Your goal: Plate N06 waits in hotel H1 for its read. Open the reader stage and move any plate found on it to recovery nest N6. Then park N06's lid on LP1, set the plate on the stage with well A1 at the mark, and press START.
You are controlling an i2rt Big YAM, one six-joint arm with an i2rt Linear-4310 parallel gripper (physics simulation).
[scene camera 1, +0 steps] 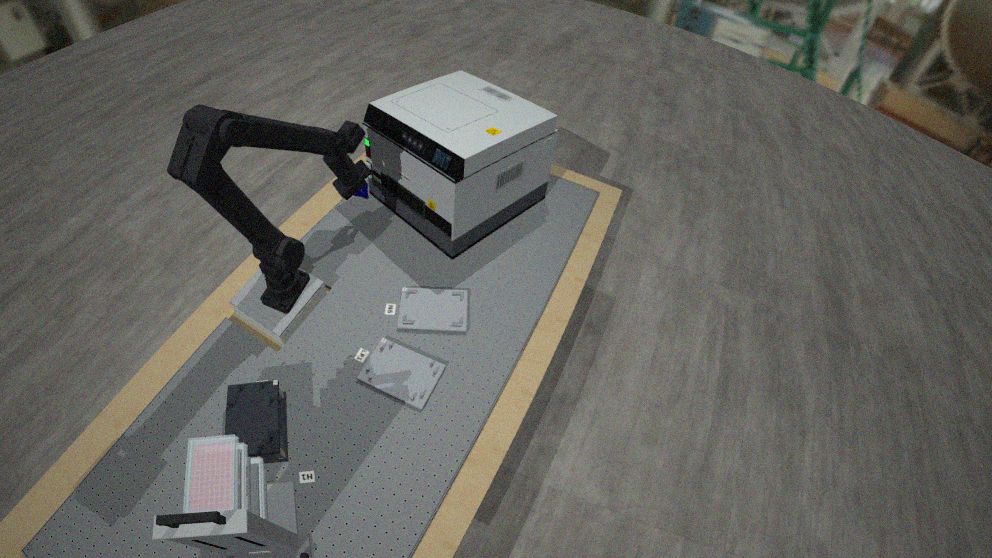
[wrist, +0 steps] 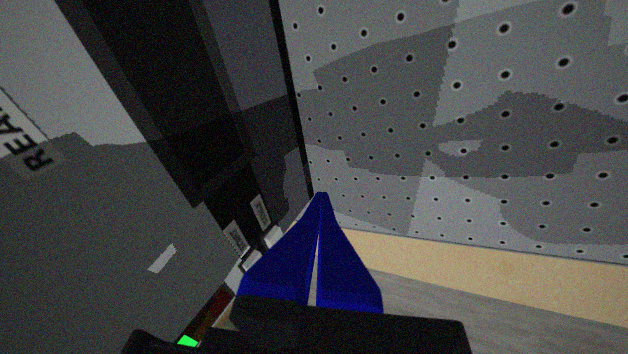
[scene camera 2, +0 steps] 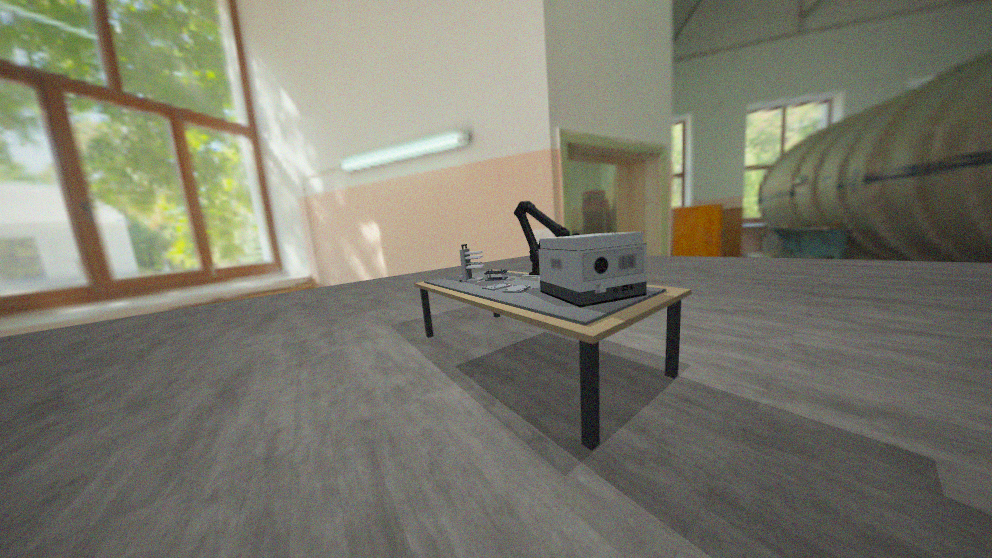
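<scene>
I am holding nothing, and my gripper [scene camera 1: 366,197], [wrist: 321,198] is shut. I can also see a dark panel [wrist: 164,57], and there is a deck [wrist: 493,130] as well.
</scene>
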